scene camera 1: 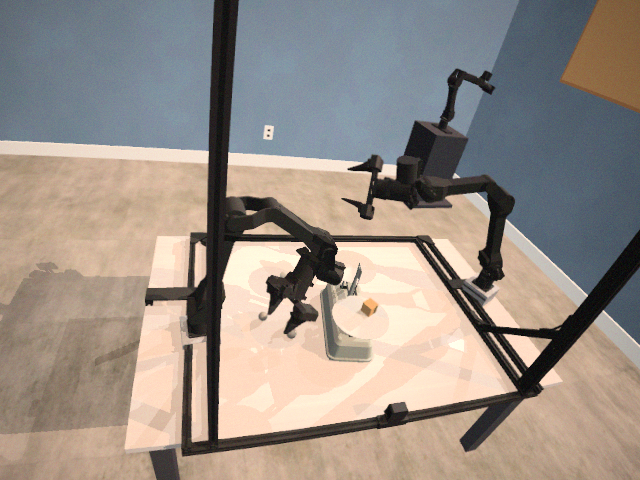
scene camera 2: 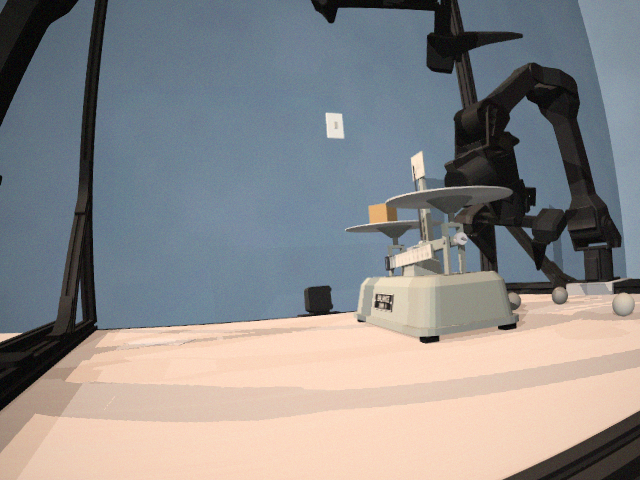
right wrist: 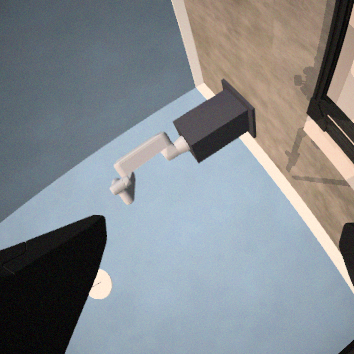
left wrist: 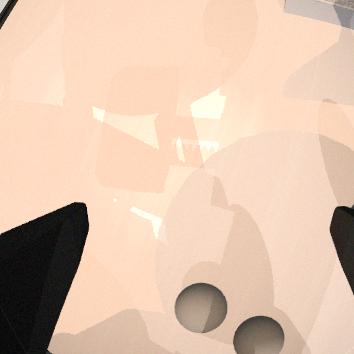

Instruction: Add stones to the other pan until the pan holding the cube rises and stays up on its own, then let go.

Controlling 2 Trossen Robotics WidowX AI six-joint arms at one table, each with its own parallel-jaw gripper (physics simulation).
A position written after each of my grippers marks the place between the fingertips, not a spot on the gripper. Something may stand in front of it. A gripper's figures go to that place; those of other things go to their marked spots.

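My right gripper [scene camera 1: 344, 184] is 1.12 m from the lens, and my left gripper [scene camera 1: 276, 324] is 1.01 m from the lens.
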